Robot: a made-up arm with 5 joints.
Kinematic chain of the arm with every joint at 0, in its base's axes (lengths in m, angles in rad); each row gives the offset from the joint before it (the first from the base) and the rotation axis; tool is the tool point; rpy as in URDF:
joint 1: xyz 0 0 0.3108 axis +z
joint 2: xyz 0 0 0 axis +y
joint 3: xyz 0.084 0 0.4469 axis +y
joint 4: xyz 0.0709 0 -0.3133 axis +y
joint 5: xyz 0.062 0 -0.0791 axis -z
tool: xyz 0 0 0 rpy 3.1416 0 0
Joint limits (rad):
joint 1: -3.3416..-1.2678
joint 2: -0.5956..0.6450
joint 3: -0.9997..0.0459
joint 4: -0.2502..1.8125
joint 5: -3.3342..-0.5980
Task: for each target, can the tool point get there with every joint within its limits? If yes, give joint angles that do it. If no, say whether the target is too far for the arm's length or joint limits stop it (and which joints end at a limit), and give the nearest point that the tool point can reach.
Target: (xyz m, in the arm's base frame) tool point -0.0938 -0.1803 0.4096
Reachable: yes | joints -2.0502 -0.1383 -0.2893 1.2198 -1.0392
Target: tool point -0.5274 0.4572 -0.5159
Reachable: no: too far | nearest point -0.4255 0.0863 0.2073 | short by 0.819 m
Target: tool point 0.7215 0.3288 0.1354
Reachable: no: joint limits stop it (at a limit: joint 1, joint 2, joint 3) | nearest point 0.0321 -0.1026 0.2745 | short by 0.825 m
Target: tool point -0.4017 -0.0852 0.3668
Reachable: yes | joints -2.9325 0.3609 -0.8657 1.5721 -2.1569
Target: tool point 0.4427 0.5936 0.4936
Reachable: no: joint limits stop it (at a limit: joint 2, joint 3, joint 4) | nearest point 0.0081 0.0109 0.4147 | short by 0.731 m
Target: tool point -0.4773 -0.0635 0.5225
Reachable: yes | joints -3.0094 0.1061 -0.7948 0.0541 -2.7625
